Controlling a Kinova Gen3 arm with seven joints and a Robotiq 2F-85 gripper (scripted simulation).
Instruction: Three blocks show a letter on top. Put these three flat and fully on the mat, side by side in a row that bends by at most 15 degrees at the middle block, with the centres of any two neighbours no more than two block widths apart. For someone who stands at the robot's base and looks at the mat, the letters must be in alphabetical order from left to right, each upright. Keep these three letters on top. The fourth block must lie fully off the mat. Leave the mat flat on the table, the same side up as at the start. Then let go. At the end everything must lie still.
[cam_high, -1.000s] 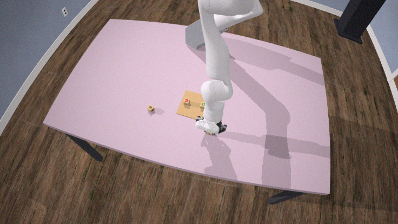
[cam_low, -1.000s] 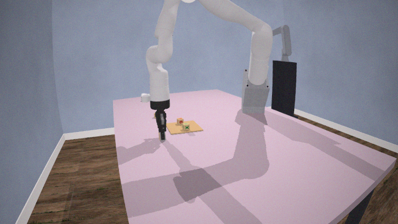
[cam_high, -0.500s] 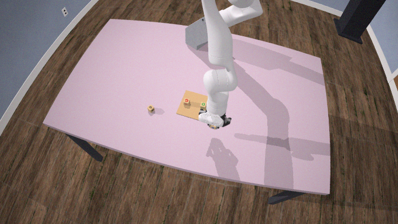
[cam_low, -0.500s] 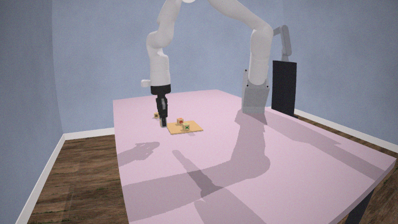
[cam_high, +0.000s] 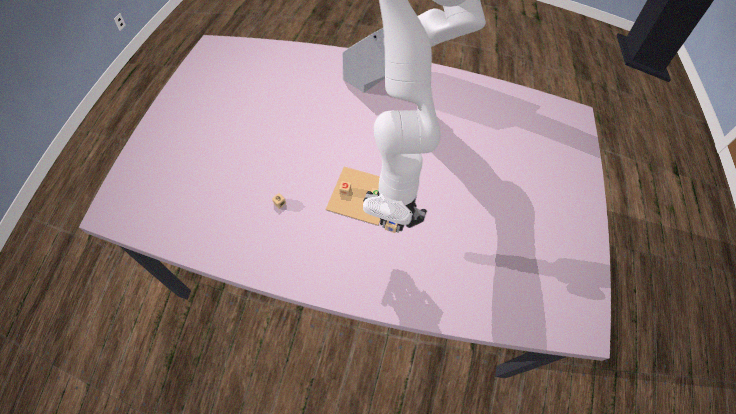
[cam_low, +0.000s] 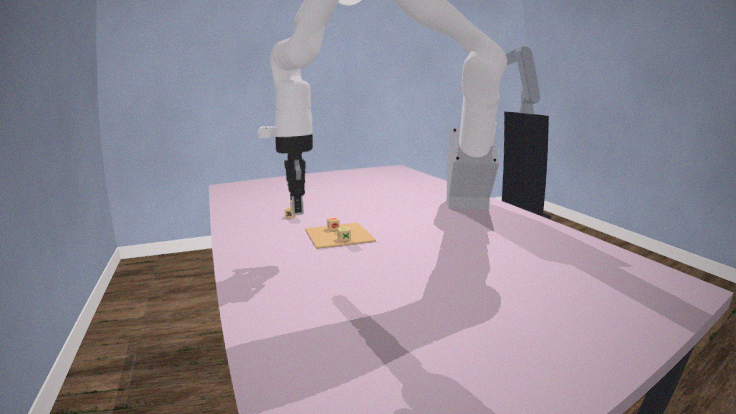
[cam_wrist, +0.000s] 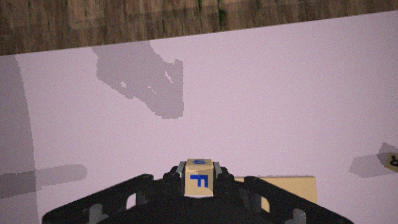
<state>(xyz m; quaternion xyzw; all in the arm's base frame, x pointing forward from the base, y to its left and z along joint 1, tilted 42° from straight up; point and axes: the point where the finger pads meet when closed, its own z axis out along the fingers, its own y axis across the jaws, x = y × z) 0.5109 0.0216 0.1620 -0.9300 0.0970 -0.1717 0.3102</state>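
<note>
My gripper is now 12 cm past the tan mat, 12 cm above it and 10 cm to the left of it. The rest, counted from my hand: blue N block (1 cm below); green D block (12 cm behind, 10 cm below, 6 cm to the right).
</note>
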